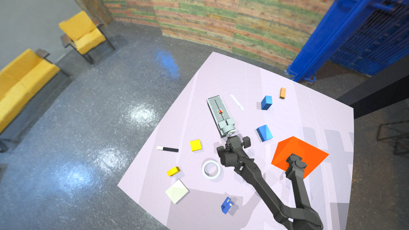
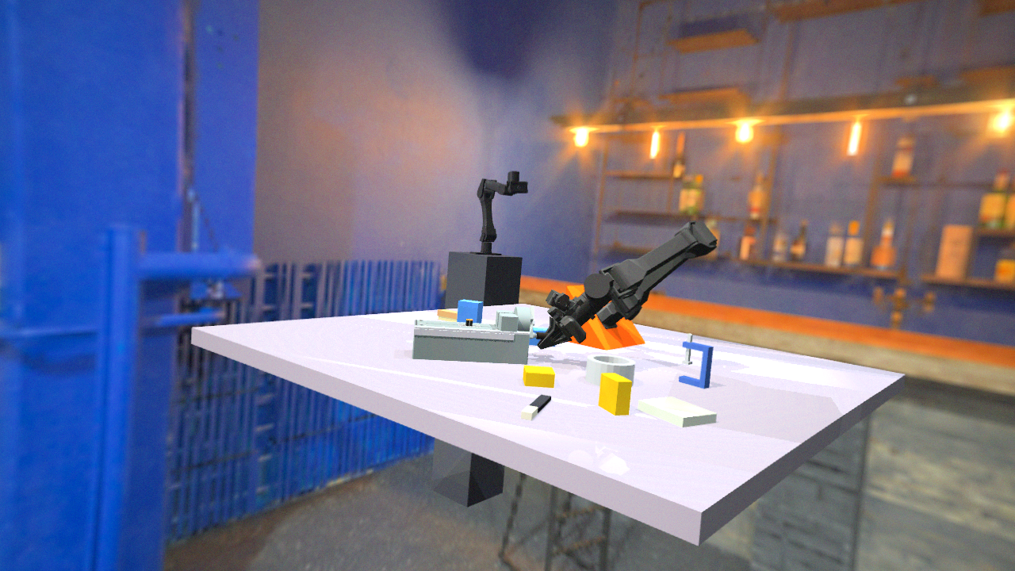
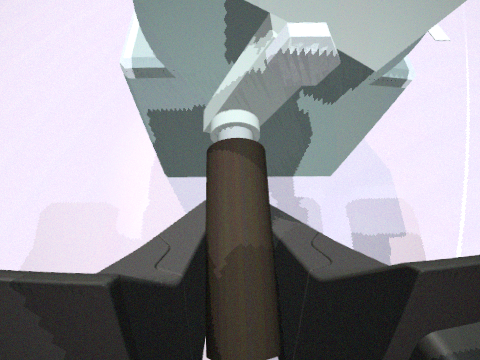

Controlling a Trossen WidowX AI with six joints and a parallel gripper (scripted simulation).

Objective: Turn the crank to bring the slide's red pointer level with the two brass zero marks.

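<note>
Right now my gripper tip is 3 cm below the brown crank handle, 1 cm to the right of it and 1 cm past it. From my gripper tip the other things lie so: metal strip: 28 cm to the right, 6 cm ahead, 3 cm below; blue clamp: 32 cm to the left, 15 cm behind, 2 cm above; red pointer: 12 cm to the right, 12 cm ahead, 5 cm above.
</note>
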